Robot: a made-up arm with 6 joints.
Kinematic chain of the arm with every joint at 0, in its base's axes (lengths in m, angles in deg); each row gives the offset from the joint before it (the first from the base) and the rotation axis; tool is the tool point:
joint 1: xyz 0 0 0.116 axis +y
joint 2: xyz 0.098 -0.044 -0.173 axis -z
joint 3: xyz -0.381 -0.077 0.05 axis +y
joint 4: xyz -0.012 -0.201 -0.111 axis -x
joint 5: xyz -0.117 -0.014 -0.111 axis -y
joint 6: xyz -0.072 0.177 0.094 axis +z
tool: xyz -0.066 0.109 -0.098
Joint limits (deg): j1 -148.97..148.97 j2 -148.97..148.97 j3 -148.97..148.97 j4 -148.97..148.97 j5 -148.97..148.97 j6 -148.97..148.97
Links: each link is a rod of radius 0.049 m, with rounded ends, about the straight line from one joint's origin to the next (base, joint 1, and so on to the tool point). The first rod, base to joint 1, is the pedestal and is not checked.
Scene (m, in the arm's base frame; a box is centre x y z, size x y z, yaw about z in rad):
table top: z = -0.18
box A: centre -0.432 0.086 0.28 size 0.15 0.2 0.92 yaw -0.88
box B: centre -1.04 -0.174 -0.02 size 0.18 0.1 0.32 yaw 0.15
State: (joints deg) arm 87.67 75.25 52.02 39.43 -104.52 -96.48
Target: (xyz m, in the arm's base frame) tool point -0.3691 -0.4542 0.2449
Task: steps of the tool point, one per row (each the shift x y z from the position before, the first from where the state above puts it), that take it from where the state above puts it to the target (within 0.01 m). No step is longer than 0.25 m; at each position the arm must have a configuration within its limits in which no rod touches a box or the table.
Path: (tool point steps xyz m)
1: 0.0791 -0.0743 0.0973
2: 0.0966 -0.0906 0.0656
3: 0.1017 -0.1038 0.0285
4: 0.0932 -0.1120 -0.0094
5: -0.1288 -0.1465 0.0688
6: -0.1509 -0.1538 -0.0068
7: -0.1329 -0.1514 -0.0846
8: -0.0788 -0.1393 -0.1447
9: -0.0016 -0.1187 -0.1719

